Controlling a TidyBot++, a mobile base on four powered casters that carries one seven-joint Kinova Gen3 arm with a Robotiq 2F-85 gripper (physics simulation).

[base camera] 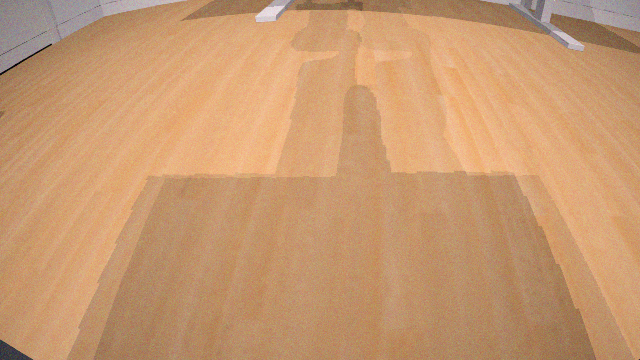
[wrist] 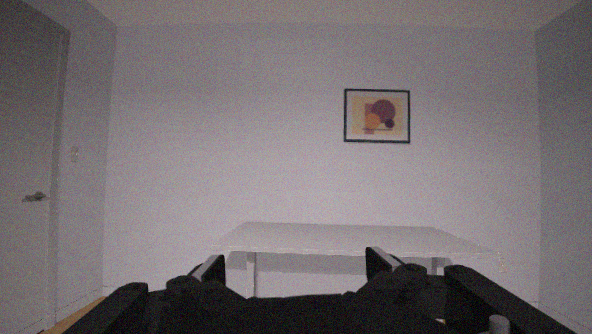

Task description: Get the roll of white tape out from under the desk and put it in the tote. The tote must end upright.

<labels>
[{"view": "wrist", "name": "my gripper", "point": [296,267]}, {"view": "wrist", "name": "desk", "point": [268,237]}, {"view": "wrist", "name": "framed picture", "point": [370,115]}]
</labels>
